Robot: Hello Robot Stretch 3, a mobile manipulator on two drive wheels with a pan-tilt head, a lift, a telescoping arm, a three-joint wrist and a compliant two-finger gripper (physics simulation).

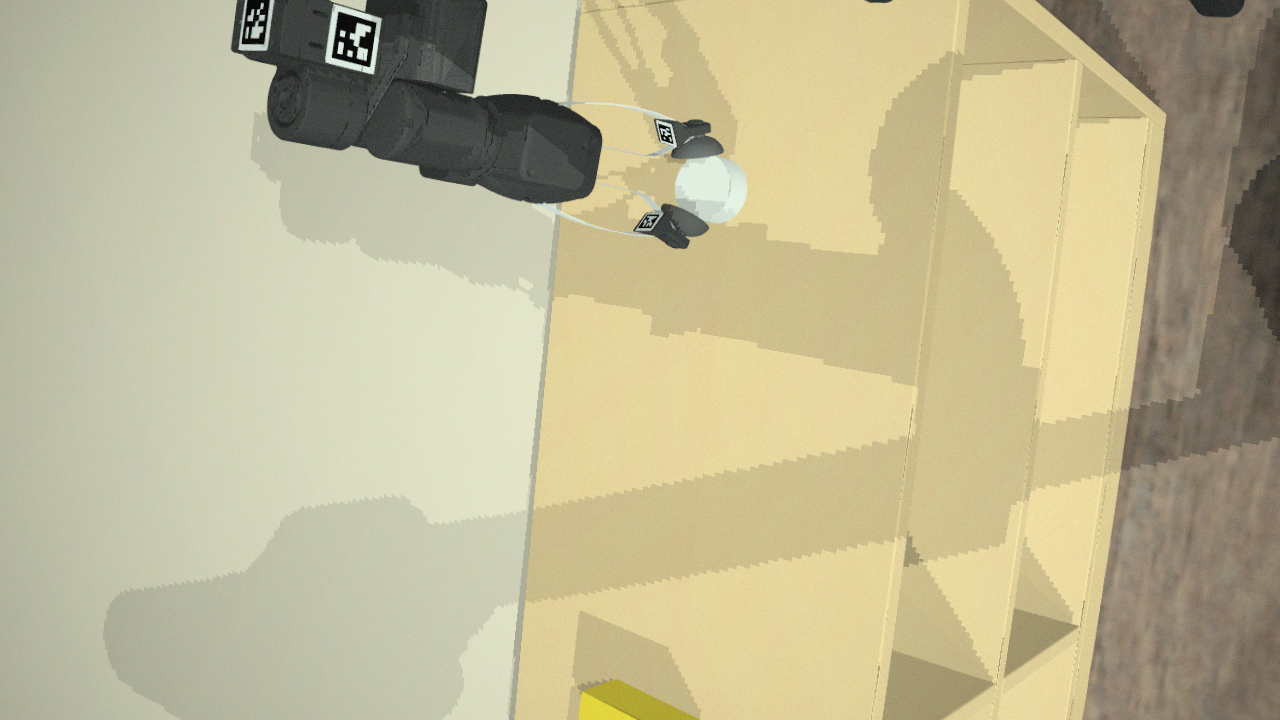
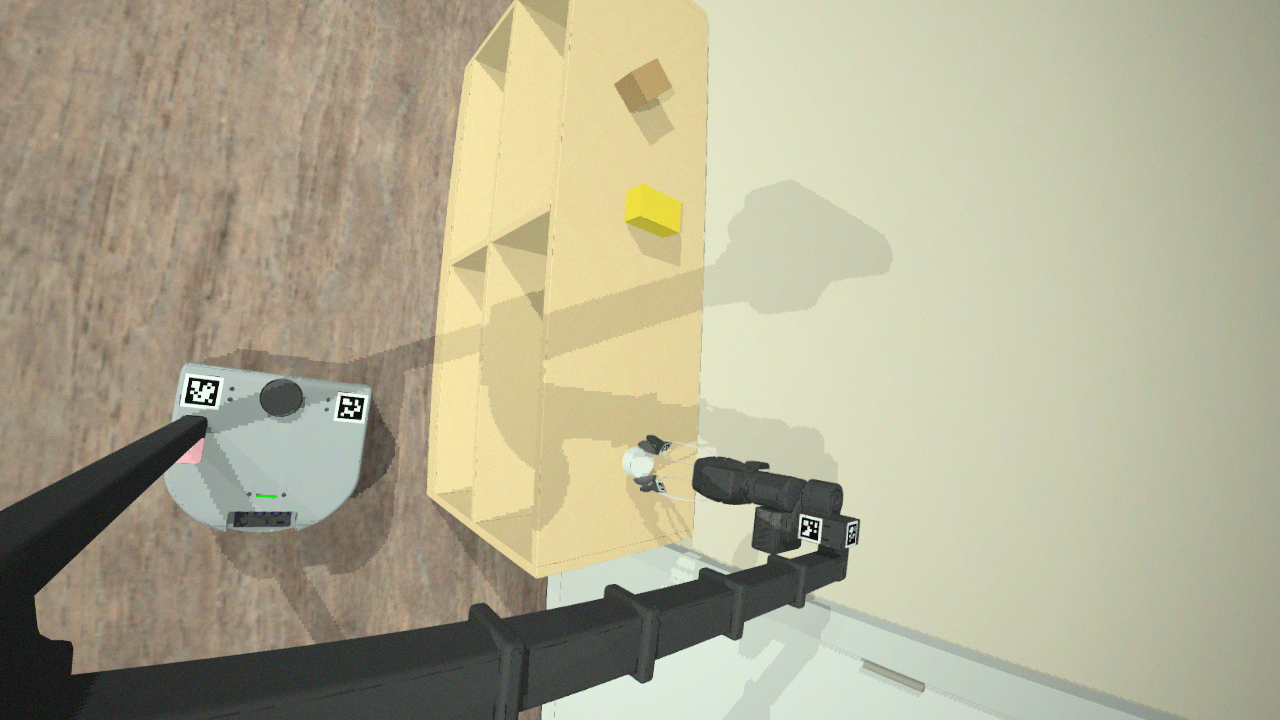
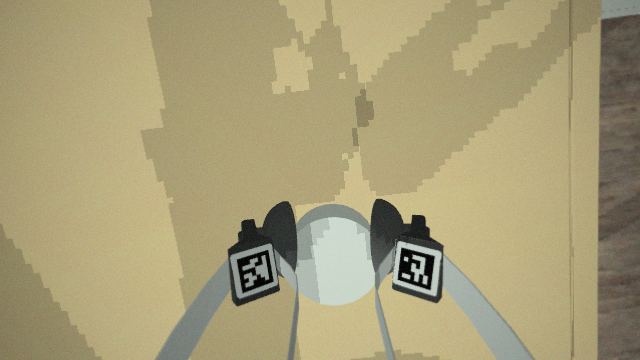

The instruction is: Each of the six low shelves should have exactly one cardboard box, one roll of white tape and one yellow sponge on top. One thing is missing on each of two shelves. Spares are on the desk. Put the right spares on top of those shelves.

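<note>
My gripper (image 1: pixel 691 183) (image 2: pixel 648 463) (image 3: pixel 332 225) is shut on a white tape roll (image 1: pixel 723 189) (image 2: pixel 635 462) (image 3: pixel 336 275), held between both fingertips. The roll is over the light wooden top of a low shelf (image 1: pixel 716 402) (image 2: pixel 617 358) (image 3: pixel 500 250), near one end; the fingers' shadow falls apart from them on the top, and the exact height of the roll is hard to tell. On the same shelf top, a yellow sponge (image 1: pixel 631 702) (image 2: pixel 651 211) and a brown cardboard box (image 2: pixel 644 85) stand farther along. The desk and other shelves cannot be made out for certain.
The extended arm (image 2: pixel 581 635) reaches past the shelf's end, over a pale surface (image 2: pixel 716 685) with a handle (image 2: pixel 893 676). A pale wall or surface (image 1: pixel 268 402) (image 2: pixel 1029 268) borders the shelf's long side. My base (image 2: pixel 268 456) stands on the wooden floor (image 2: pixel 268 179) beside the open compartments.
</note>
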